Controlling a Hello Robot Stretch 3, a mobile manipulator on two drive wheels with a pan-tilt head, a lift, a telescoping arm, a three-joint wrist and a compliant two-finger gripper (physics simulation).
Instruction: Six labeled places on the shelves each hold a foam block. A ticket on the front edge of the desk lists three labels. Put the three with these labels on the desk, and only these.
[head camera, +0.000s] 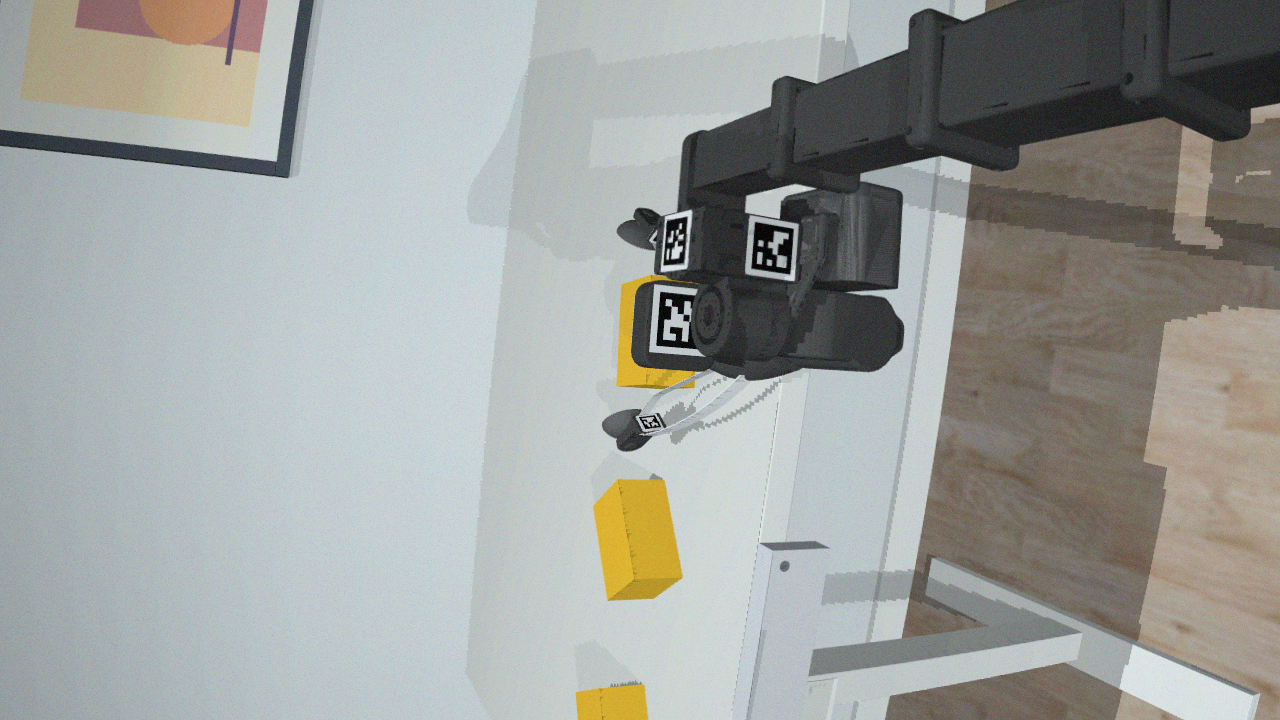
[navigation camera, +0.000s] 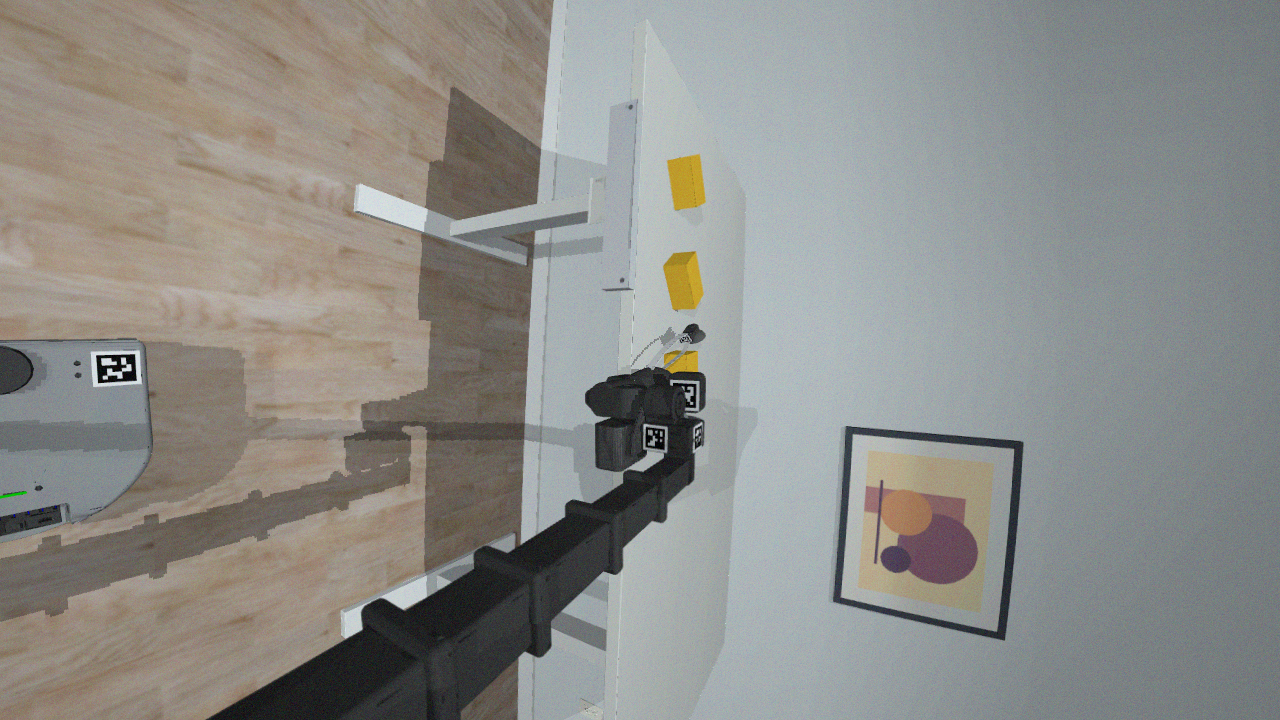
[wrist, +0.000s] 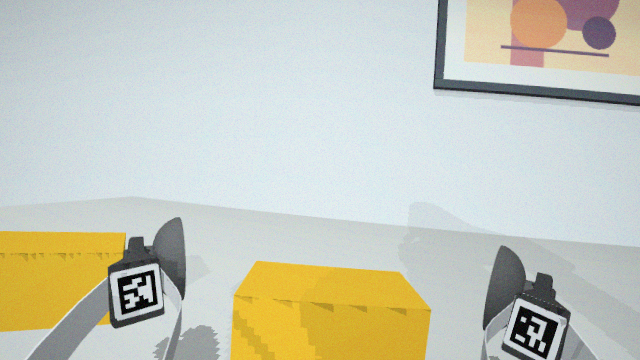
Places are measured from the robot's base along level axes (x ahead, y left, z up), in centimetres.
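Pixels of known places: gripper, fingertip midpoint: (head camera: 622, 329) (wrist: 335, 262).
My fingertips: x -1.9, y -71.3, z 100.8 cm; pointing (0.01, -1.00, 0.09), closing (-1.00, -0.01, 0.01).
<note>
Ahead of a thing's pixels: the offset from my fingertips to its top centre. "*": to the spot under its first point. Level surfaces: height alone.
My gripper (head camera: 631, 330) (wrist: 335, 262) is open over the white desk @(dz -5.8 cm) (head camera: 546, 537) (navigation camera: 666, 573) (wrist: 280, 240). A yellow foam block @(dx +0.1, dy -0.7, dz -1.3 cm) (head camera: 624, 347) (navigation camera: 682, 360) (wrist: 330, 325) stands on the desk between the spread fingers, with a gap on each side in the wrist view. The wrist hides part of it in the head view. A second yellow block @(dx +18.2, dy -1.3, dz -1.3 cm) (head camera: 637, 540) (navigation camera: 684, 281) (wrist: 50, 295) lies beside it, past one finger. A third yellow block @(dx +37.2, dy -2.4, dz -1.3 cm) (head camera: 612, 704) (navigation camera: 686, 181) lies further along. No block label or ticket text is readable. The shelves do not show.
A framed picture (head camera: 296, 89) (navigation camera: 1013, 537) (wrist: 439, 50) hangs on the wall behind the desk. My extended arm (head camera: 854, 107) (navigation camera: 537, 555) reaches over the desk's front edge. White desk legs @(* dx +41.9, dy -23.9, dz -67.6 cm) (head camera: 948, 649) (navigation camera: 528, 217) stand below. Part of my base (navigation camera: 71, 420) shows at the left.
</note>
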